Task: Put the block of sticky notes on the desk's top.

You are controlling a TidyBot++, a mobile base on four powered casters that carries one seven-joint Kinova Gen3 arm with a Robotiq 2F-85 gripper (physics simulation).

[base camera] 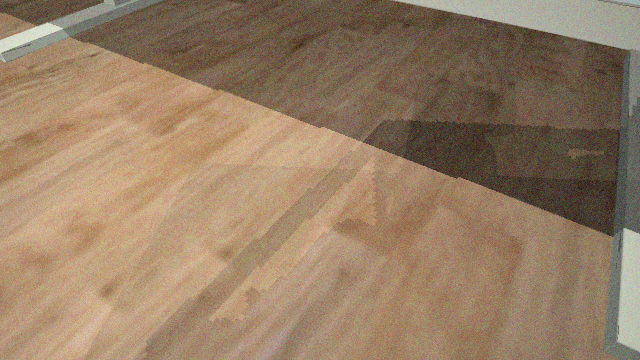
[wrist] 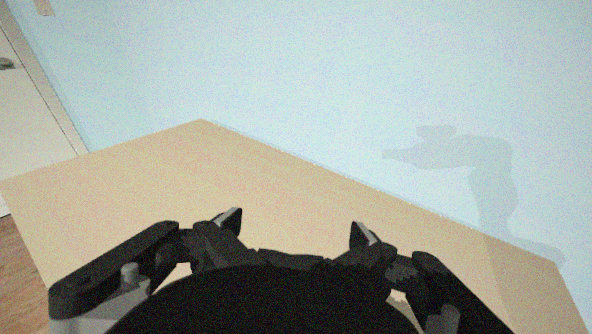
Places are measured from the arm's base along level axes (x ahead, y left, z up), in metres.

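Pixels of known places: gripper, between the fingertips: [wrist: 295,226].
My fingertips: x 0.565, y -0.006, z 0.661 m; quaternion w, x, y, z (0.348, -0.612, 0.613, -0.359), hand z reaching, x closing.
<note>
Behind a point stands the place of what it marks.
The desk's top [wrist: 165,170] @[x 1.021, y 0.493, z 0.324 m] is a light wooden surface with a corner at the upper middle of the wrist view, running along a pale blue wall. My gripper [wrist: 295,226] @[x 0.565, y -0.006, z 0.661 m] shows at the bottom of the wrist view, over the desk's top. Its two fingertips stand wide apart with nothing between them, so it is open. The block of sticky notes does not show in either view. The black gripper body hides the part of the desk's top at the bottom middle.
In the wrist view, the pale blue wall [wrist: 310,75] @[x 1.281, y -0.001, z 0.652 m] stands along the desk's far edge and bears a shadow of the arm. A white door [wrist: 30,115] @[x 1.535, y 1.775, z 0.219 m] is at the left. The base camera shows wooden floor [base camera: 150,210] @[x 0.401, y 0.259, z -0.396 m] and a white wall [base camera: 525,22] @[x 1.038, y -0.407, z -0.385 m] at the upper right.
</note>
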